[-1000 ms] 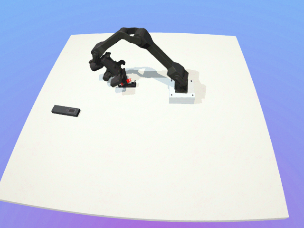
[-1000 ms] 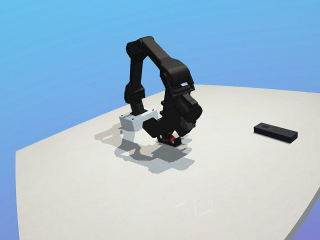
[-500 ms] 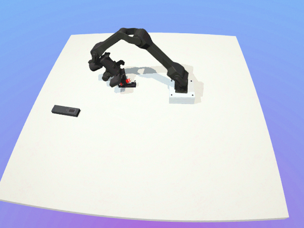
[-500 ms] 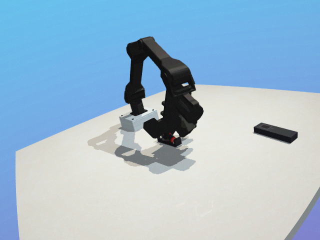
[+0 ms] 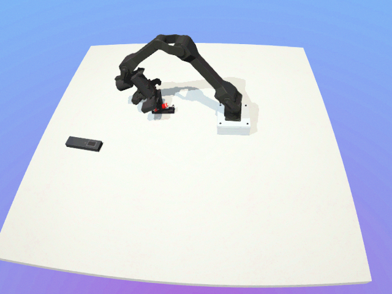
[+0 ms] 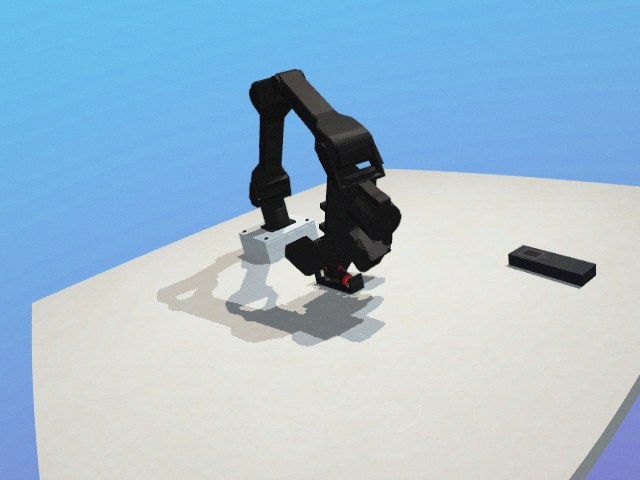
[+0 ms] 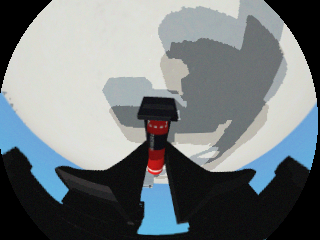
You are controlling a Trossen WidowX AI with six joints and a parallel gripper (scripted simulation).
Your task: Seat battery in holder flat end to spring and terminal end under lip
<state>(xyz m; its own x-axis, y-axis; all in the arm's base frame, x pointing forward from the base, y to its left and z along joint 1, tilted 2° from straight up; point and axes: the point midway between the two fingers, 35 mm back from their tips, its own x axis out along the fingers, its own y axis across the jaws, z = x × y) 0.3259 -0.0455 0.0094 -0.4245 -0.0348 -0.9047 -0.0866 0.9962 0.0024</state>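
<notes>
Now: the battery 10 mm above my gripper tip. The rest, counted from my gripper tip: dark flat rectangular box: 300 mm ahead, 230 mm to the left, 10 mm below.
</notes>
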